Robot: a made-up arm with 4 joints. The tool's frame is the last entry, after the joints. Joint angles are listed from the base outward.
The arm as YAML. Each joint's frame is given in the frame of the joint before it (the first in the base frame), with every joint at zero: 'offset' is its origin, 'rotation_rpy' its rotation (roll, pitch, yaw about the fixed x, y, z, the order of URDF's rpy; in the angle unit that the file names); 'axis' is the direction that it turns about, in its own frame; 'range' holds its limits. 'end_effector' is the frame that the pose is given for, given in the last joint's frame.
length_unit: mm
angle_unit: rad
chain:
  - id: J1
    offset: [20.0, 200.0, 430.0]
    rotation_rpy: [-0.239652, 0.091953, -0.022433]
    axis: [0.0, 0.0, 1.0]
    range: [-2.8, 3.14]
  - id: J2
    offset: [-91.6, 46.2, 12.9]
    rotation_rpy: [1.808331, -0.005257, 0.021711]
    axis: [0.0, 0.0, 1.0]
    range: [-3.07, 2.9]
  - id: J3
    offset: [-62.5, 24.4, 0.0]
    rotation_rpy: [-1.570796, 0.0, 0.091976]
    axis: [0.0, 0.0, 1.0]
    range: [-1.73, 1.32]
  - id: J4
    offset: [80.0, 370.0, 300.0]
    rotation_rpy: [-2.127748, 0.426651, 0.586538]
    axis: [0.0, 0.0, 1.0]
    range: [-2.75, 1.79]
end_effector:
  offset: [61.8, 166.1, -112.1]
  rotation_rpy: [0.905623, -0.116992, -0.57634]
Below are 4 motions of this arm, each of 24 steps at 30 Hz.
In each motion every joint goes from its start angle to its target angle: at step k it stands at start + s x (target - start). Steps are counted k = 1, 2, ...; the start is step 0. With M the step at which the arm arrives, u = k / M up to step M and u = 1 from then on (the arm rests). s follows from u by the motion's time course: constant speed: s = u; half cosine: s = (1 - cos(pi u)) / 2; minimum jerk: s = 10 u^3 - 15 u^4 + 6 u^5.
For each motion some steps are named. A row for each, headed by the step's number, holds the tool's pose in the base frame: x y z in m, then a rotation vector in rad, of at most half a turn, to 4 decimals.
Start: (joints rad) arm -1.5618 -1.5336 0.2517 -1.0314
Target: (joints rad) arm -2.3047 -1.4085 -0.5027 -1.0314
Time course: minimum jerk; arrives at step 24
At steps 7, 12, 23, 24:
7: 0.4709 -0.0631 0.4358 -0.2810 -0.5479 -0.8243
12: 0.3239 -0.1926 0.3811 -0.4644 -0.3343 -1.1376
23: 0.0416 -0.2484 0.3119 -0.5989 0.0522 -1.6051
24: 0.0412 -0.2483 0.3118 -0.5990 0.0528 -1.6057

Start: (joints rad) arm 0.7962 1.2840 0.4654 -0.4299
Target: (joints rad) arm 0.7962 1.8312 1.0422 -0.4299
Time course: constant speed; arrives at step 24
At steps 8, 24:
8: -0.5055 0.2786 0.5297 -0.5589 -2.9004 0.8892
24: -0.4946 0.3045 0.3001 0.7248 2.5165 -0.6775

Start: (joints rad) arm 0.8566 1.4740 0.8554 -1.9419
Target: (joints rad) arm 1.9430 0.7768 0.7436 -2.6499
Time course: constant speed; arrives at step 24
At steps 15, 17, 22, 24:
15: -0.4689 -0.3607 0.7354 -2.3035 1.0112 -0.0237
17: -0.3945 -0.4002 0.7715 -2.4140 0.8546 0.0739
22: -0.1931 -0.4531 0.8501 -2.6396 0.4263 0.3179
24: -0.1108 -0.4555 0.8767 -2.7086 0.2418 0.4139

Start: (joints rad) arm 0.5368 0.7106 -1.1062 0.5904
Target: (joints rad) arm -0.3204 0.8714 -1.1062 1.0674
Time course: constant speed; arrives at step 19
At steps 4, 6, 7, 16, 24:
4: -0.1274 0.1611 0.7531 -0.8629 0.0126 -0.0478
6: -0.1503 0.1784 0.7505 -0.8552 0.0649 -0.1345
7: -0.1611 0.1882 0.7488 -0.8495 0.0905 -0.1778
16: -0.2288 0.3066 0.7253 -0.7490 0.2995 -0.5646
24: -0.2367 0.3547 0.7144 -0.6967 0.3586 -0.6911

